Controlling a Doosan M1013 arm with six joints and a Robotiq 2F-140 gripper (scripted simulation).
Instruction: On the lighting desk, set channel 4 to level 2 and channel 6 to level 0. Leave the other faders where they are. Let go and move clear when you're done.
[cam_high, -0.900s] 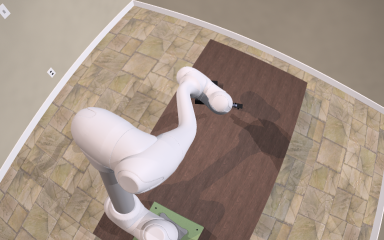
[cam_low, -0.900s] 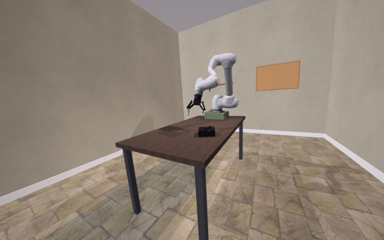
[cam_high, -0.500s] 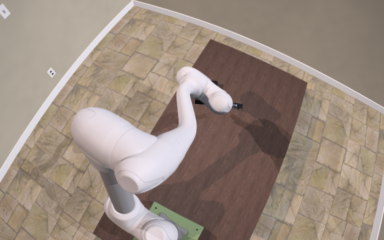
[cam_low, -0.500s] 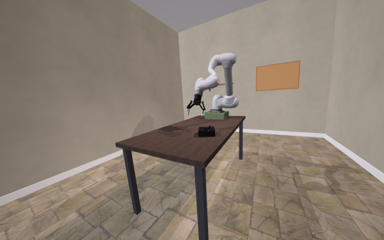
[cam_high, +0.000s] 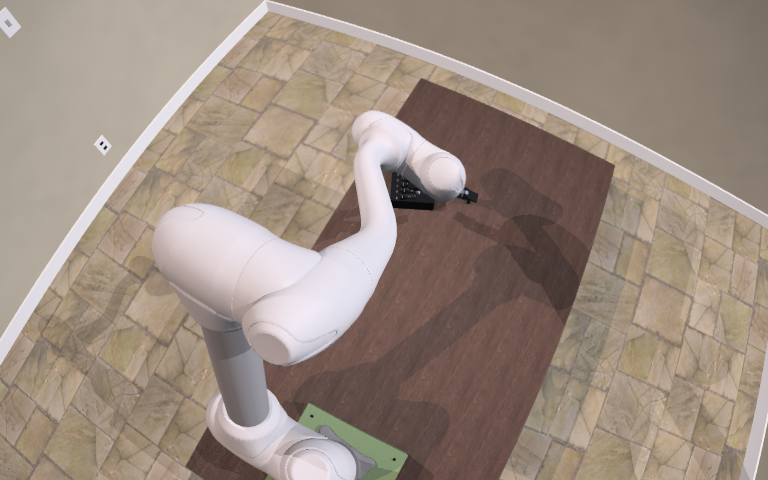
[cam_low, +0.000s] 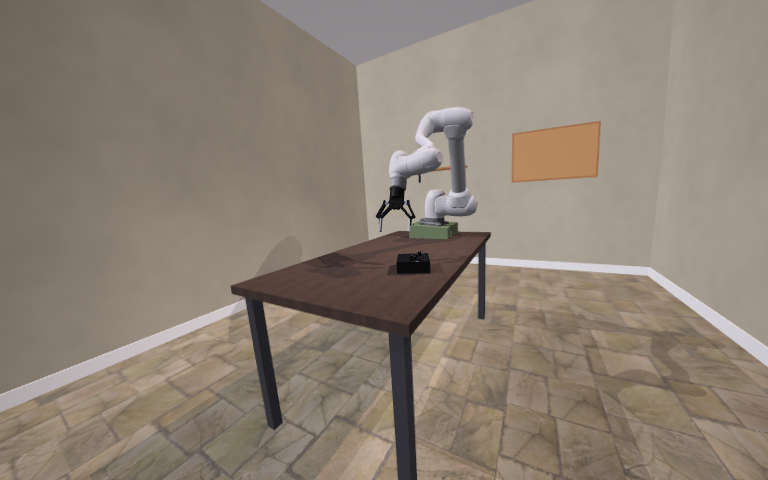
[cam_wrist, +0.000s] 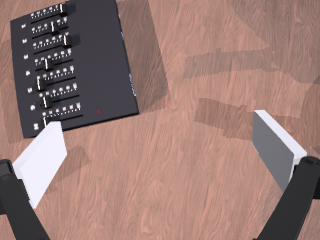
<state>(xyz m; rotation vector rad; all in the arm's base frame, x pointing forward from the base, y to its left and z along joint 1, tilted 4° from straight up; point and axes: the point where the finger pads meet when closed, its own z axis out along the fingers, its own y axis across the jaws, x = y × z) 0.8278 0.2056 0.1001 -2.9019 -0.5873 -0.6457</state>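
The channel 4 fader cap lies 3 cm ahead of my hand, 15 cm to the left of it and 11 cm below it. The rest, counted from my hand: channel 5 fader cap: 1 cm ahead, 15 cm to the left, 11 cm below; channel 6 fader cap: 1 cm behind, 13 cm to the left, 11 cm below.
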